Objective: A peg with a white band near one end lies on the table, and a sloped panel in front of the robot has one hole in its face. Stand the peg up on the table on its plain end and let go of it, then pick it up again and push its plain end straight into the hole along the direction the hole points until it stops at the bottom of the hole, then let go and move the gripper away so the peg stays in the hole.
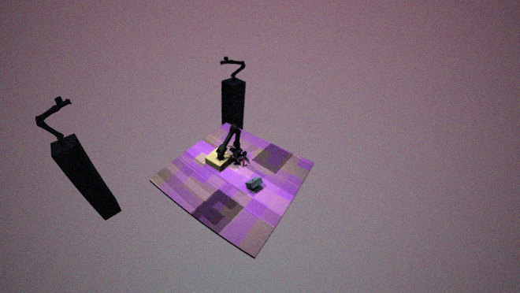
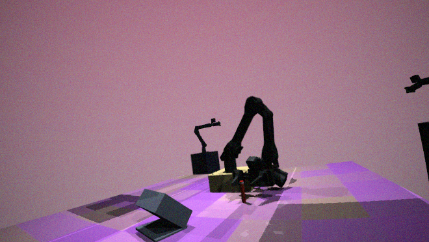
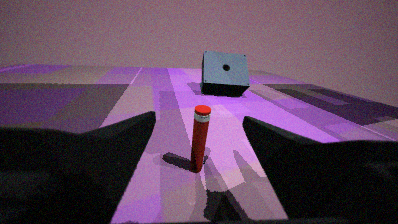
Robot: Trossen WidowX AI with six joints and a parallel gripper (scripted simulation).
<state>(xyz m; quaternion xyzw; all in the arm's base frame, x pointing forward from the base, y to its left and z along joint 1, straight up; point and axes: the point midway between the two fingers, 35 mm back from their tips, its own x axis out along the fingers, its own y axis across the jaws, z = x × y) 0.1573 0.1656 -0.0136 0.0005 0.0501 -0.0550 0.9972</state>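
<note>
My gripper tip is now 1 cm above the red peg. The rest, counted from my gripper tip: dark sloped panel 26 cm ahead, 12 cm to the right, 1 cm below.
</note>
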